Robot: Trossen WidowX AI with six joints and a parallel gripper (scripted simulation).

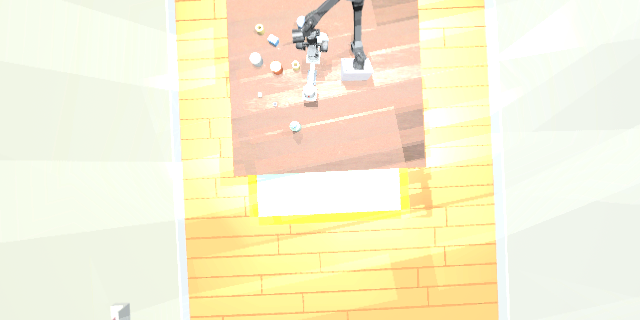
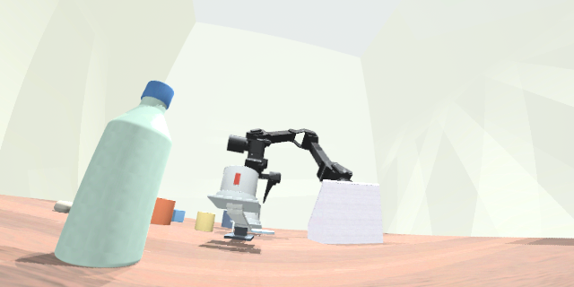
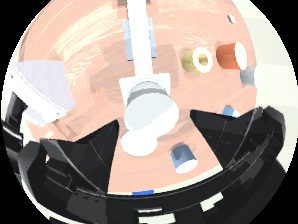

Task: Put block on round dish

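The pale block lies 6 cm below my gripper tip. From my gripper tip the other things lie so: small balance: 14 cm to the left, 7 cm below; round white dish: 4 cm behind, 12 cm to the right, 9 cm below; blue-based cup: 7 cm ahead, 19 cm to the right, 6 cm below.
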